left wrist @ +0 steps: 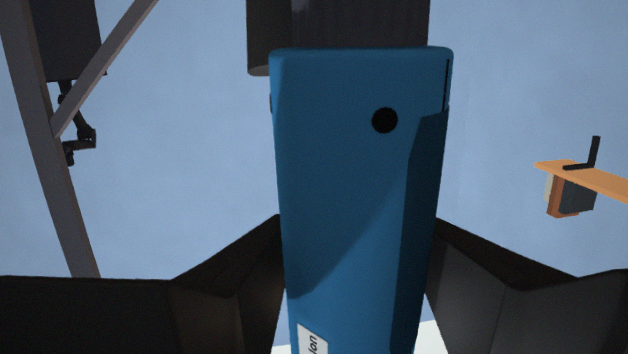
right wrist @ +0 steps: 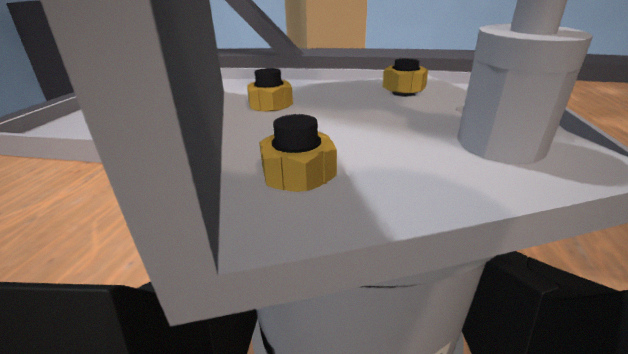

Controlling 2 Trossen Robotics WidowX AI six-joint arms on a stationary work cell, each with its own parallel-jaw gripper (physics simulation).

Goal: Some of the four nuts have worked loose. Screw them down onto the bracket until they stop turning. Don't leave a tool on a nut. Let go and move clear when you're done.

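Frame: origin at the left arm's base, x ahead, y right, z down, level; metres.
Seen in the pictures: left gripper, between the fingertips: [left wrist: 349,226].
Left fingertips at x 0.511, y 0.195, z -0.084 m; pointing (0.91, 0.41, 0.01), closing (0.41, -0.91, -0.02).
Offsets run from my left fingertips to a thing's top centre. "spot": to the spot under its first point. Level surfaces: height alone.
My left gripper [left wrist: 349,226] is shut on a blue power screwdriver @[spot: dx -0.037, dy -0.013, dz +0.033 m] [left wrist: 345,165], whose body fills the gap between the fingers. In the right wrist view a grey socket @[spot: dx -0.018, dy -0.007, dz +0.123 m] [right wrist: 520,95] on a shaft stands upright, its lower end down at the bracket plate @[spot: dx -0.015, dy +0.010, dz +0.134 m] [right wrist: 425,200]; any nut under it is hidden. A near yellow nut @[dx -0.028, dy +0.023, dz +0.128 m] [right wrist: 298,167] and a back left nut @[dx -0.063, dy +0.017, dz +0.128 m] [right wrist: 270,96] sit down on the plate around black studs. A back right nut @[dx -0.058, dy -0.018, dz +0.127 m] [right wrist: 405,80] stands a little above the plate, with dark stud showing beneath. My right gripper [right wrist: 367,312] is shut on the bracket's grey round post [right wrist: 370,315] below the plate.
The bracket's upright grey wall [right wrist: 115,150] rises close at the left of the nuts. A grey-rimmed tray [right wrist: 50,147] lies behind it on the wooden table @[dz +0.200 m] [right wrist: 60,210]. A tan block @[spot: dx -0.461, dy -0.192, dz +0.150 m] [right wrist: 335,25] stands at the back. Frame posts [left wrist: 40,140] cross the left wrist view.
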